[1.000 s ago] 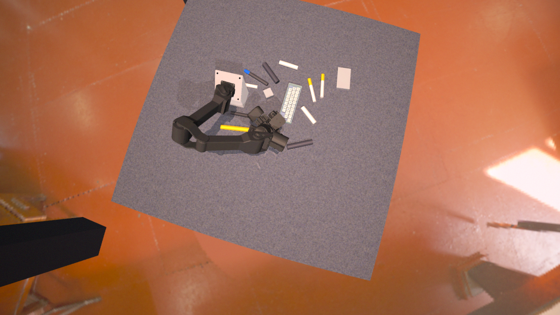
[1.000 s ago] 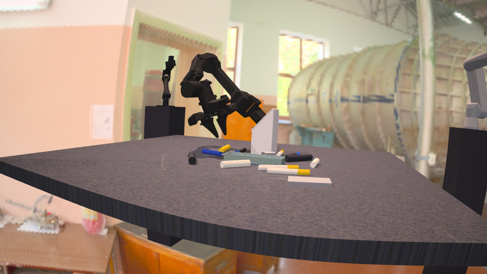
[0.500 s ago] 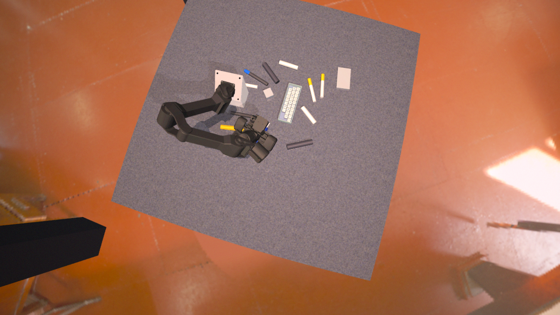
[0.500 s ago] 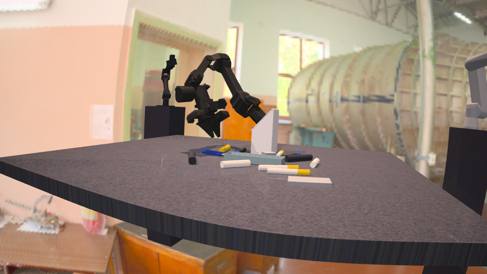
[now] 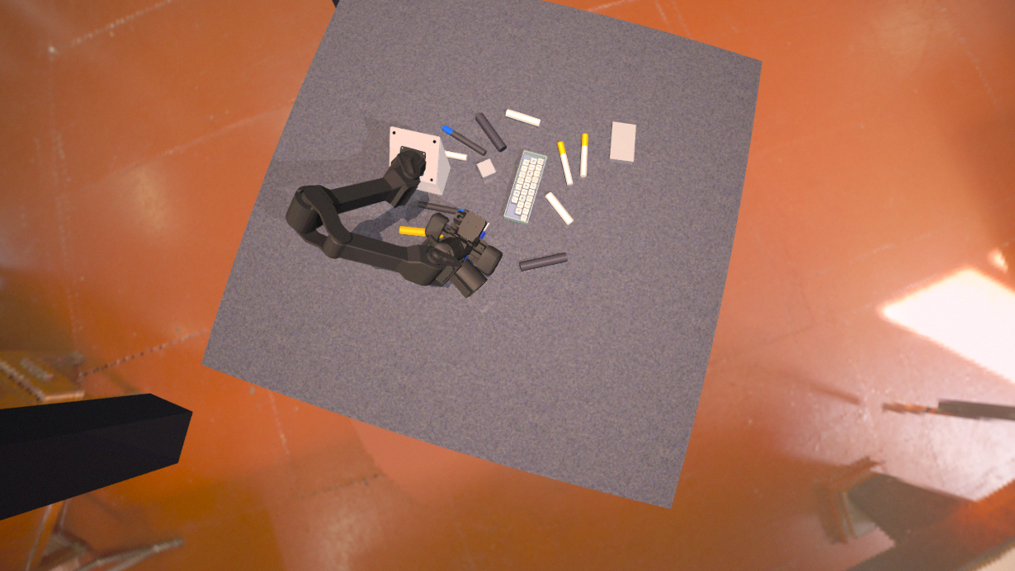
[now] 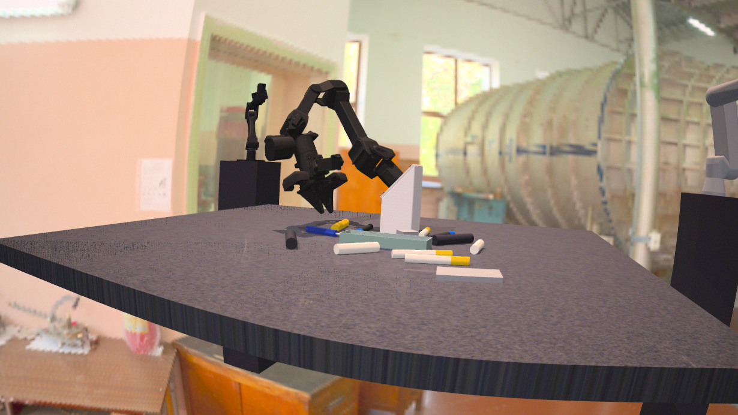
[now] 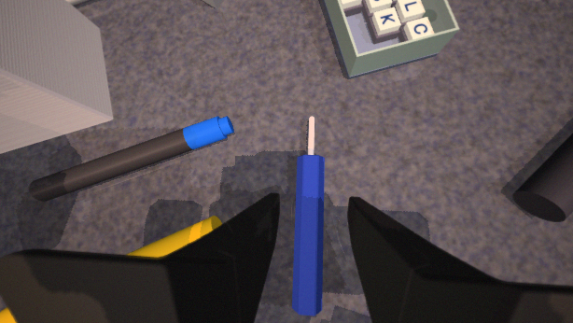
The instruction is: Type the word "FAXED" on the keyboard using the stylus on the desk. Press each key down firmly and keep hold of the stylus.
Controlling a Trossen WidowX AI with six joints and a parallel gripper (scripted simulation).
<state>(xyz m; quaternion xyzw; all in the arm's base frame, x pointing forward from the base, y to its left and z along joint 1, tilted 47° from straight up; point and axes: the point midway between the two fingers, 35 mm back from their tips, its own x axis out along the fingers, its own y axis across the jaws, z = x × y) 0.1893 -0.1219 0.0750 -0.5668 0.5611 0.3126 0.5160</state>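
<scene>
My gripper tip is now 20 mm to the right of the blue stylus and 50 mm above it. Round my gripper tip: thin grey tip (10 mm ahead, 50 mm to the left, 50 mm below); yellow cylinder (130 mm behind, 20 mm to the right, 40 mm below).
</scene>
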